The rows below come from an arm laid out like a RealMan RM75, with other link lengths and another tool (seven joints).
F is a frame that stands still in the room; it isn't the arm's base.
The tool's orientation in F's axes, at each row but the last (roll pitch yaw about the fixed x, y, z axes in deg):
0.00, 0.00, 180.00
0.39, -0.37, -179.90
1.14, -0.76, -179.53
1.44, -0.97, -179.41
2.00, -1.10, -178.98
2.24, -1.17, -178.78
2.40, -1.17, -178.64
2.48, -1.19, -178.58
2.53, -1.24, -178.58
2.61, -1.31, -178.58
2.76, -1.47, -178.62
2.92, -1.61, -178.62
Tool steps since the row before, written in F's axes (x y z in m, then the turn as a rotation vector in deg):
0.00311, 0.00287, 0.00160, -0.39, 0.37, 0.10
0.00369, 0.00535, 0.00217, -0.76, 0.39, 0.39
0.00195, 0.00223, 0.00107, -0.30, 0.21, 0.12
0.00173, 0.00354, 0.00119, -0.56, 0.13, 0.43
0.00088, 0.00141, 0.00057, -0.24, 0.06, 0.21
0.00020, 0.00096, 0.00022, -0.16, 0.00, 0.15
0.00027, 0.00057, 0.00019, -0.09, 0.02, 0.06
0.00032, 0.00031, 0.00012, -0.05, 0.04, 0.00
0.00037, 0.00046, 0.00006, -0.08, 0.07, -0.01
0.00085, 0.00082, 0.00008, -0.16, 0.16, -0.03
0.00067, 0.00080, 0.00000, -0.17, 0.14, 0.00
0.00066, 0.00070, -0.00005, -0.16, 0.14, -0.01
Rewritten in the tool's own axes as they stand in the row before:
-0.00311, -0.00287, 0.00160, 0.39, -0.37, 0.10
-0.00369, -0.00533, 0.00223, 0.76, -0.39, 0.39
-0.00195, -0.00219, 0.00114, 0.30, -0.21, 0.12
-0.00175, -0.00349, 0.00131, 0.57, -0.13, 0.42
-0.00089, -0.00137, 0.00064, 0.24, -0.06, 0.21
-0.00022, -0.00095, 0.00026, 0.16, 0.00, 0.15
-0.00028, -0.00055, 0.00022, 0.09, -0.02, 0.06
-0.00033, -0.00030, 0.00014, 0.05, -0.04, 0.00
-0.00038, -0.00045, 0.00009, 0.08, -0.07, -0.01
-0.00087, -0.00079, 0.00014, 0.16, -0.17, -0.03
-0.00069, -0.00078, 0.00006, 0.17, -0.14, 0.00
-0.00068, -0.00068, 0.00000, 0.16, -0.14, -0.01

